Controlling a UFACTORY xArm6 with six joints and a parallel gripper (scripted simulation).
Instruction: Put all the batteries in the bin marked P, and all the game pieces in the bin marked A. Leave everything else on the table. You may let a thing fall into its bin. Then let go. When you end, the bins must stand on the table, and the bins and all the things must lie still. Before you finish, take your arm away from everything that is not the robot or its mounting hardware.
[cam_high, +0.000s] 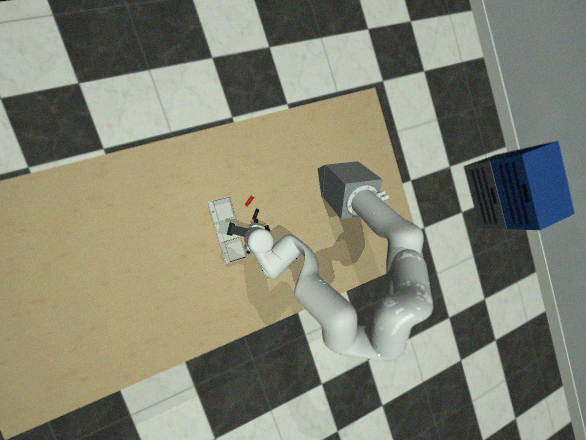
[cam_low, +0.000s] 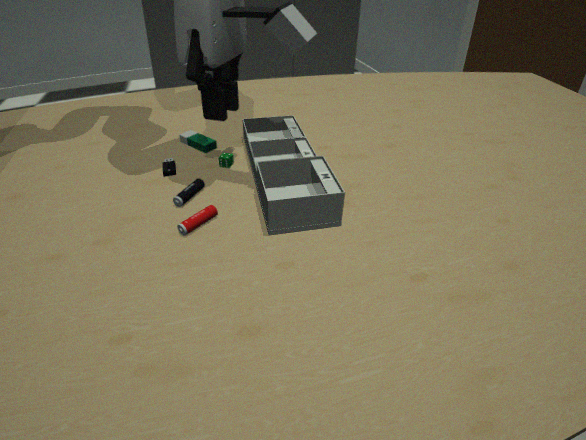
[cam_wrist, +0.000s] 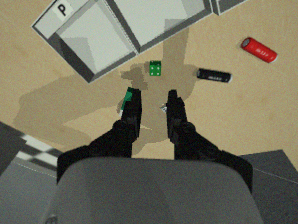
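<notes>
Now: the green die 9 cm below my hand. From my hand the other things lie so: bin 8 cm below, 7 cm ahead, 5 cm to the right; then black battery 9 cm below, 6 cm to the right, 6 cm behind; then black USB stick 9 cm below, 8 cm behind, 2 cm to the left.
</notes>
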